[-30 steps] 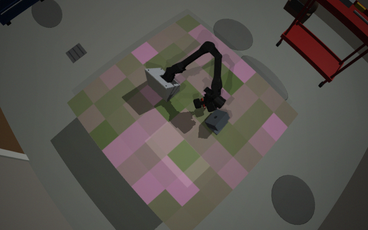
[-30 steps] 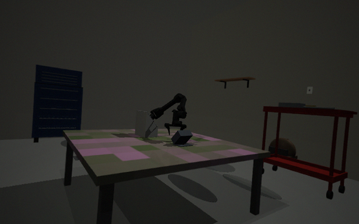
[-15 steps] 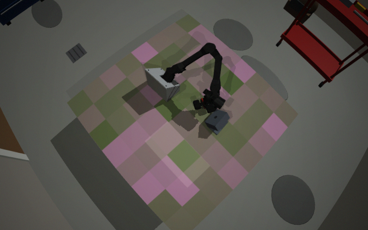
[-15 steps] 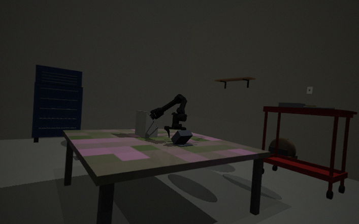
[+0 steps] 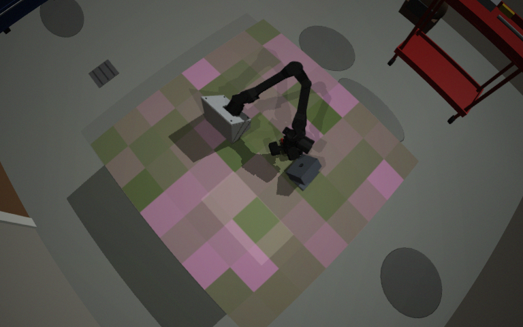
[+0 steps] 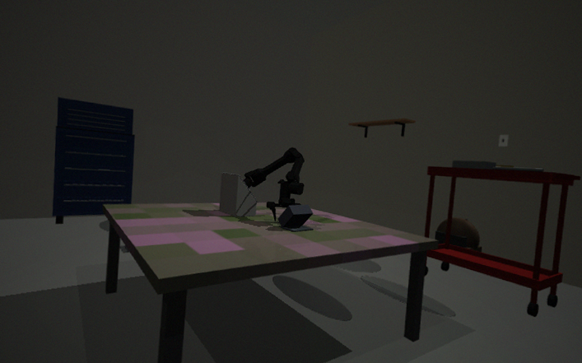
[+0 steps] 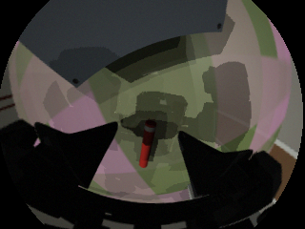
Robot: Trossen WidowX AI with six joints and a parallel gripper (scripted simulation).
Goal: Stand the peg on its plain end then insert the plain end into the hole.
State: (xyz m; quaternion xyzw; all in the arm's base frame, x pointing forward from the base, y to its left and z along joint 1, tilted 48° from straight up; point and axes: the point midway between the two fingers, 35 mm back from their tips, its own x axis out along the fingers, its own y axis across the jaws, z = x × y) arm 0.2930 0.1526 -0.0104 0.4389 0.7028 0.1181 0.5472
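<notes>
The red peg lies 1 cm behind my gripper tip. From my gripper tip the other things lie so: dark sloped panel 13 cm ahead, 3 cm to the right, 5 cm above.
</notes>
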